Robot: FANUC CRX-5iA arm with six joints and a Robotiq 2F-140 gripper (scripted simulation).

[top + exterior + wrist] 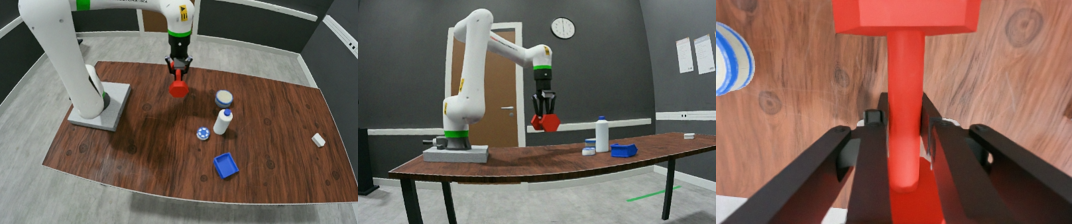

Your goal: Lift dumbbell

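The red dumbbell is right at my hand. Round my hand: blue tray 40 cm to the right, 26 cm ahead, 13 cm below; then blue-and-white bowl 27 cm ahead, 13 cm below; then small blue-and-white disc 24 cm to the right, 15 cm ahead, 14 cm below.
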